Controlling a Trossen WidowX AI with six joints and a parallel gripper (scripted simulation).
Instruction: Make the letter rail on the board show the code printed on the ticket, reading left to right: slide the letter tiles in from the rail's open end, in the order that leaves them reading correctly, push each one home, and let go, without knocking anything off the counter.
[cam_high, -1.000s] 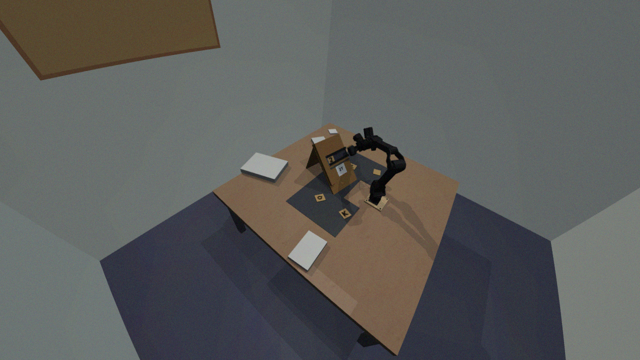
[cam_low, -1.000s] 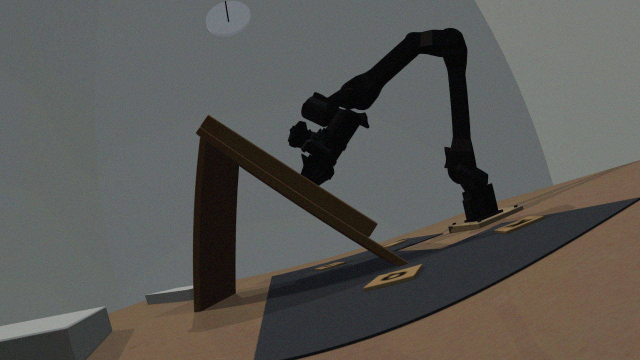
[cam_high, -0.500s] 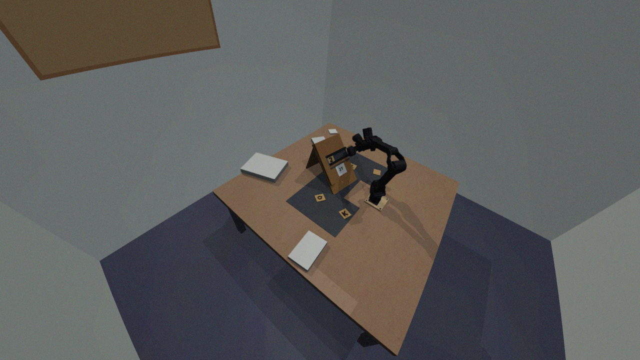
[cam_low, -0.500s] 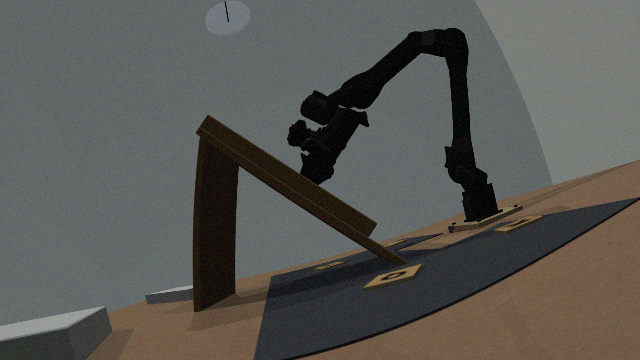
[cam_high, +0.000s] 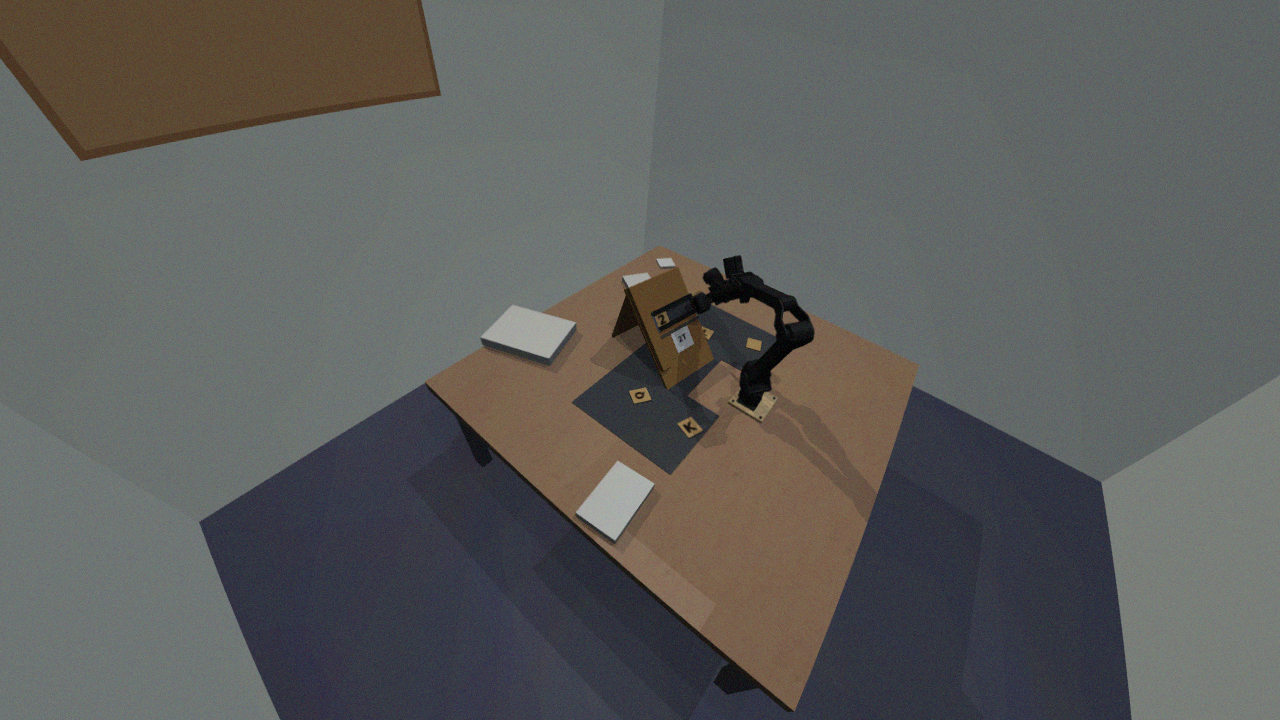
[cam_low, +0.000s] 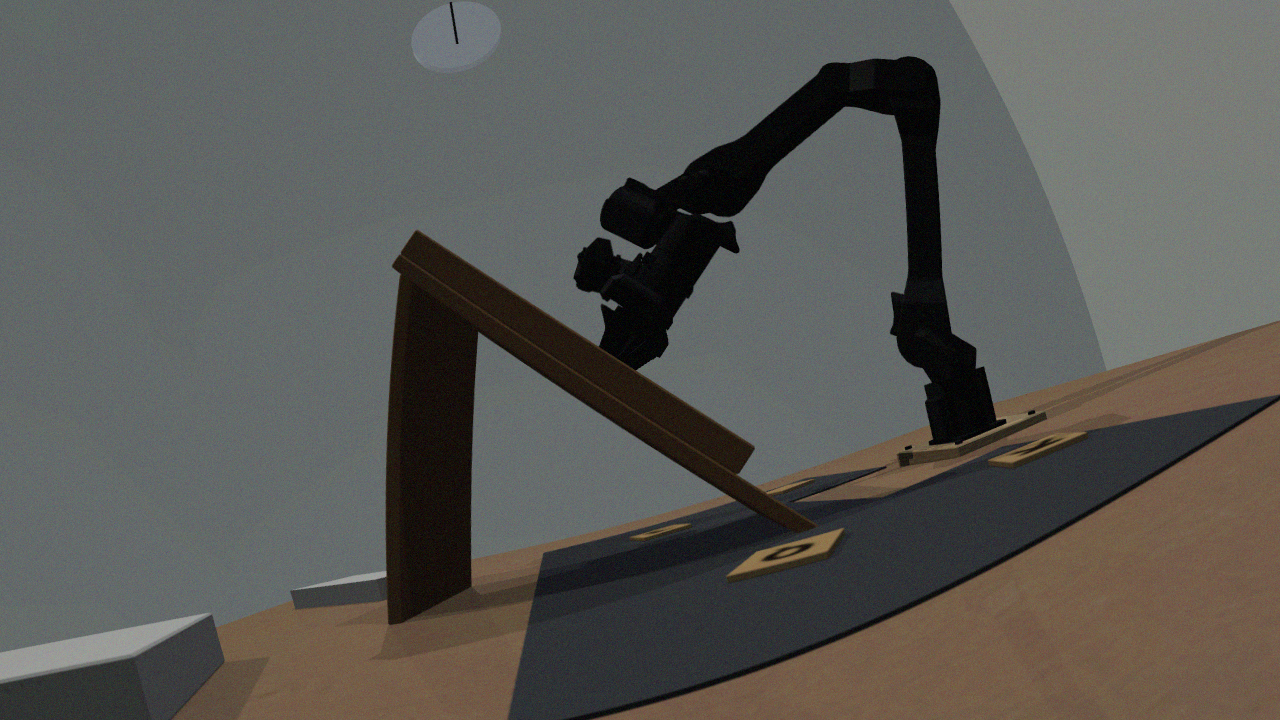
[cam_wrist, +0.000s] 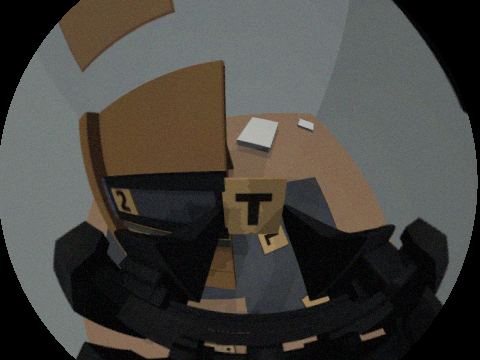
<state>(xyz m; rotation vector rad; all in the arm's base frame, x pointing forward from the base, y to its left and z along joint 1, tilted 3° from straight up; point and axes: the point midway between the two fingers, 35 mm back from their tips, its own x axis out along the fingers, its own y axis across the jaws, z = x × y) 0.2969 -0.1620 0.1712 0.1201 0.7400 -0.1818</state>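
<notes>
My gripper tip is 180 mm to the right of the tile marked 2 and 40 mm short of it. Round my gripper tip: tile marked T right at my gripper tip; then white ticket 140 mm to the left, 70 mm below, 30 mm behind; then dark mat 170 mm below, 150 mm to the left, 120 mm behind.
</notes>
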